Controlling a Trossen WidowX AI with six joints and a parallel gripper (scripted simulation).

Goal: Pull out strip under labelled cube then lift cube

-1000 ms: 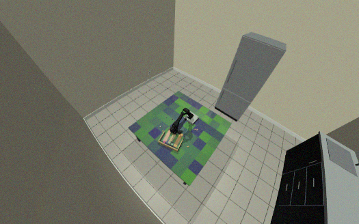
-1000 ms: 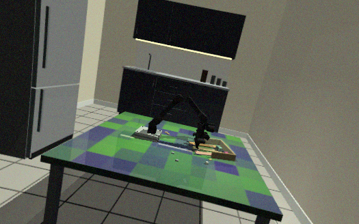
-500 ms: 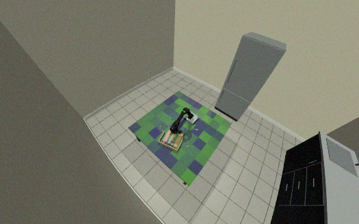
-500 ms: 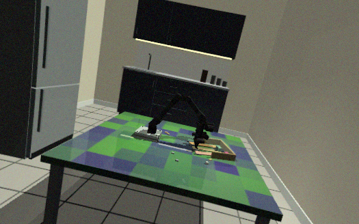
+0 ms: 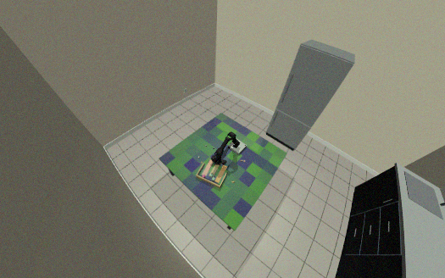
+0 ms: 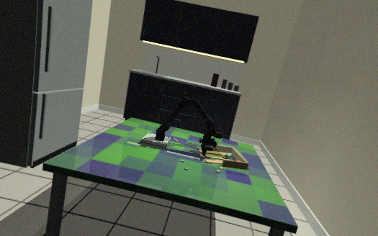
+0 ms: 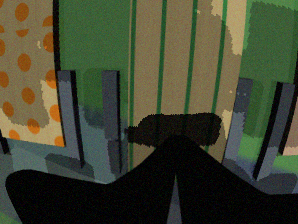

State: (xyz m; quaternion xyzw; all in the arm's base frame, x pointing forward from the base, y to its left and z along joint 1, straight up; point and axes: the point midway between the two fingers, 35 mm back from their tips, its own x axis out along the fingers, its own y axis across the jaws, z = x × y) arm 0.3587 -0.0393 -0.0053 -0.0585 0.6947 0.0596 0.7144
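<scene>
Right now the orange-dotted strip is 100 mm ahead of my gripper tip and 120 mm to the left of it.
</scene>
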